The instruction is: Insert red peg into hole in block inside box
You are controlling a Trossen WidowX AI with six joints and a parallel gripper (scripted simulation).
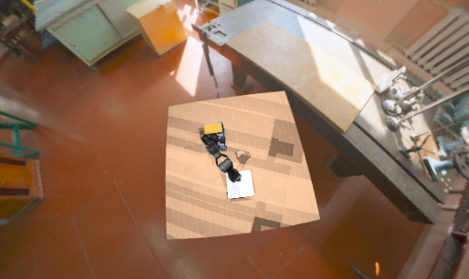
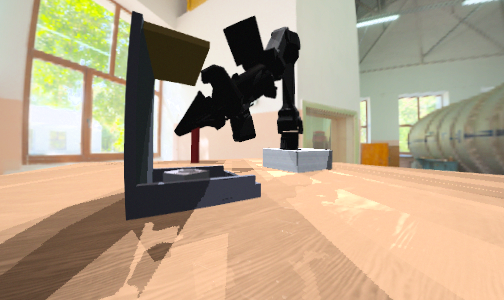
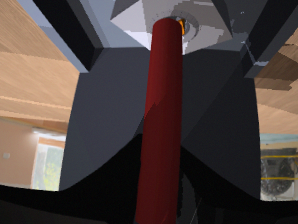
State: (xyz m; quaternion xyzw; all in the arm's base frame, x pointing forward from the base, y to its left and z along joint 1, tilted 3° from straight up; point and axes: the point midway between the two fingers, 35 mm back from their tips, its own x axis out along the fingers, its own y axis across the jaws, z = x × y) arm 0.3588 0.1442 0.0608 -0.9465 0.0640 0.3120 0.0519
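Right now my gripper tip is 5 cm short of the back wall and 2 cm below it. From my gripper tip the other things lie so: red peg: 3 cm behind, 1 cm below; then yellow-brown roof: 12 cm above.
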